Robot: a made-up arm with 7 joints. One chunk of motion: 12 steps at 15 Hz.
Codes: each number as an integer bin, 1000 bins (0 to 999) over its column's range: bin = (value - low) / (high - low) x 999, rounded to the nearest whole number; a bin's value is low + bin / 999 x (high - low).
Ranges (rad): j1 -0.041..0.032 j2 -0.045..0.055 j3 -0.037..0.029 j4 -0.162..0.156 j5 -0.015..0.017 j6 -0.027..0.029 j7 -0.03..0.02
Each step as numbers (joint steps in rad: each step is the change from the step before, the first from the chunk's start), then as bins.
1 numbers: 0.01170 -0.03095 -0.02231 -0.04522 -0.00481 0.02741 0.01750
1 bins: 721 140 222 367 318 971 949
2 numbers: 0.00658 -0.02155 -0.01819 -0.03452 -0.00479 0.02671 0.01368
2 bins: 651 234 285 400 319 958 873
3 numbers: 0.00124 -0.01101 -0.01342 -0.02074 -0.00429 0.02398 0.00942
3 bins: 578 340 357 444 334 909 788
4 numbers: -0.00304 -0.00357 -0.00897 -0.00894 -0.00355 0.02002 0.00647
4 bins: 519 414 424 481 357 839 729
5 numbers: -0.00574 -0.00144 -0.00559 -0.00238 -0.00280 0.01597 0.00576
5 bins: 483 435 475 501 381 767 714
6 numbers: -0.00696 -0.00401 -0.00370 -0.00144 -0.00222 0.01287 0.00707
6 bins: 466 409 504 504 399 711 741
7 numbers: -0.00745 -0.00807 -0.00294 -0.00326 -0.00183 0.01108 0.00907
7 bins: 459 369 516 499 411 679 781
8 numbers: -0.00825 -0.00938 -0.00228 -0.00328 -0.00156 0.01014 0.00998
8 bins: 448 356 526 499 420 663 799
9 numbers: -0.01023 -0.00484 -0.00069 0.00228 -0.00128 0.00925 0.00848
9 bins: 421 401 550 516 428 647 769
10 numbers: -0.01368 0.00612 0.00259 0.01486 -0.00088 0.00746 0.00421
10 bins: 374 511 599 556 441 615 684
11 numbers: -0.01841 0.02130 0.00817 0.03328 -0.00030 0.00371 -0.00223
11 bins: 309 662 684 613 459 548 555
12 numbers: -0.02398 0.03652 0.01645 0.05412 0.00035 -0.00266 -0.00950
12 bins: 233 814 809 679 479 434 410
